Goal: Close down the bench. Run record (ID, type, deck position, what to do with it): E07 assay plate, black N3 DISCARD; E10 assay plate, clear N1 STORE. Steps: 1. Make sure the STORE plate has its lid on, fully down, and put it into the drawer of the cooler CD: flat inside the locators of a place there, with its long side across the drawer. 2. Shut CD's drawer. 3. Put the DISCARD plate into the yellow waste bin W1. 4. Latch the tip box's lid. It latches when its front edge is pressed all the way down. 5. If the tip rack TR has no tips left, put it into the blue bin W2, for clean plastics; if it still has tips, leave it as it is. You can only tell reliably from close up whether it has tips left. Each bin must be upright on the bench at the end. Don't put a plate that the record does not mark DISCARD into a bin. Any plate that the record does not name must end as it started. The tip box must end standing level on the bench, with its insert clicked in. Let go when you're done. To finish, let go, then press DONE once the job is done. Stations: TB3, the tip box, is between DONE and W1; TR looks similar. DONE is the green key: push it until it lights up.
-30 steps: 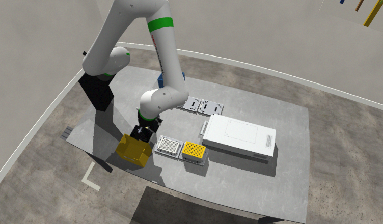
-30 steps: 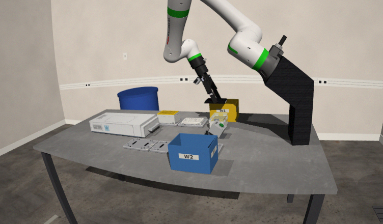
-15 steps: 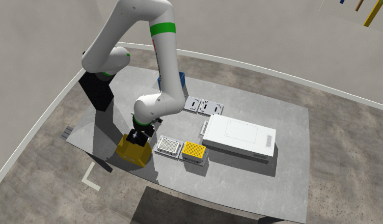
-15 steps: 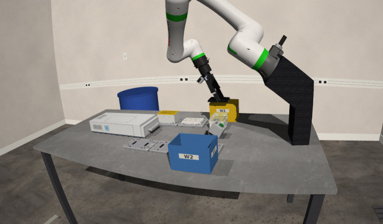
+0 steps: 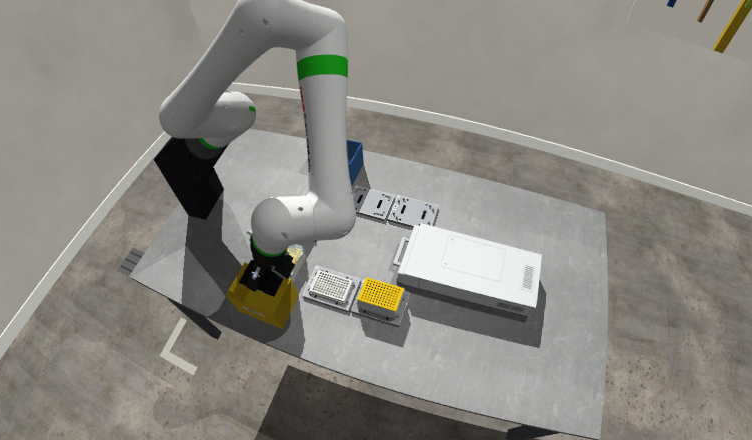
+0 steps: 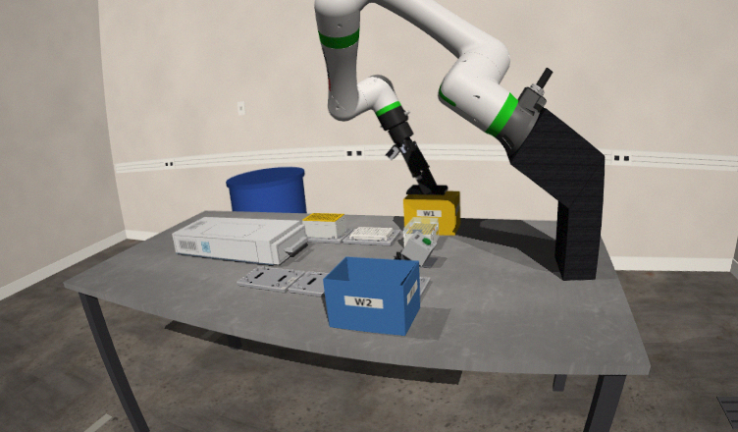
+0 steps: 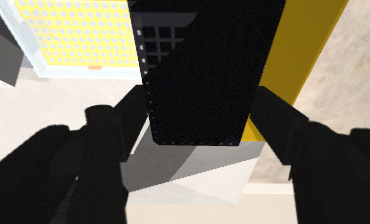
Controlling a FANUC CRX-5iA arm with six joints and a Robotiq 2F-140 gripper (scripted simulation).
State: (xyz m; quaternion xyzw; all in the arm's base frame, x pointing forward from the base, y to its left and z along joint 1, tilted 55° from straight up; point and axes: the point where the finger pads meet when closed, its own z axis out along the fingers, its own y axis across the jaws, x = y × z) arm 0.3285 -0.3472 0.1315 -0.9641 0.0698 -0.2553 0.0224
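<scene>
My hand is 20 mm past the yellow bin W1, 30 mm to the left of it and 130 mm above it. The rest, counted from my hand: clear tip box lid 20 mm ahead, 120 mm to the left, 110 mm below; black assay plate 20 mm below; white plate 190 mm ahead, 60 mm to the left, 150 mm below.
</scene>
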